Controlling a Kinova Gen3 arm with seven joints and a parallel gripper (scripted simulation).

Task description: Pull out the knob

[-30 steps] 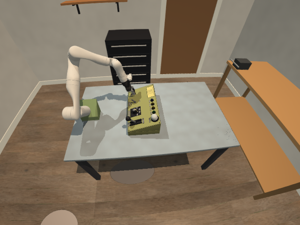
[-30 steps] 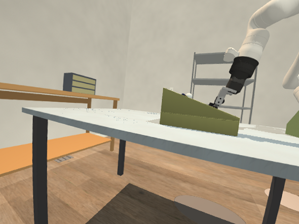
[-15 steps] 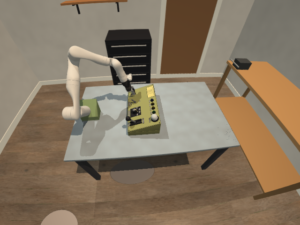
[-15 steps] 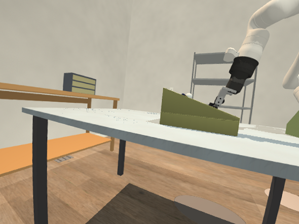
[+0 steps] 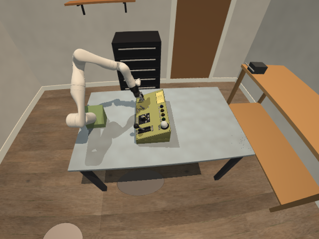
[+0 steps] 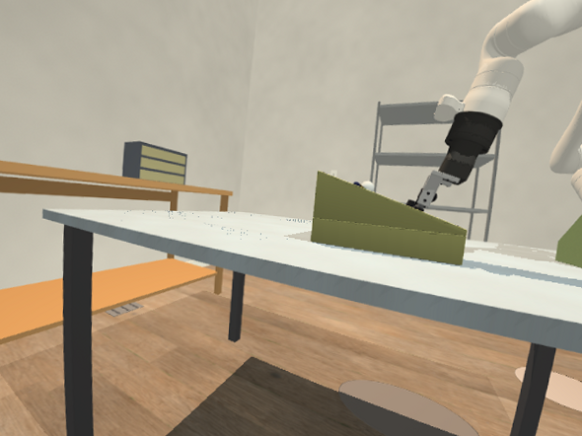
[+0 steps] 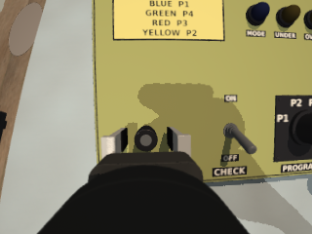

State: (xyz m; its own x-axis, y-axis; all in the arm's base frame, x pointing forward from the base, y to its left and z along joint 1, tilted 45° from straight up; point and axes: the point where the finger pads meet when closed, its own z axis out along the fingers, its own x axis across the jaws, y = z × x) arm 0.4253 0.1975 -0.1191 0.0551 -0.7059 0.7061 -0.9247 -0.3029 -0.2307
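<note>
The black mode knob is right at my hand. Round my hand: olive console 5 cm ahead, 18 cm to the right, 3 cm below; check toggle 1 cm ahead, 12 cm to the right, 1 cm below; program dial 3 cm ahead, 24 cm to the right, 1 cm below.
</note>
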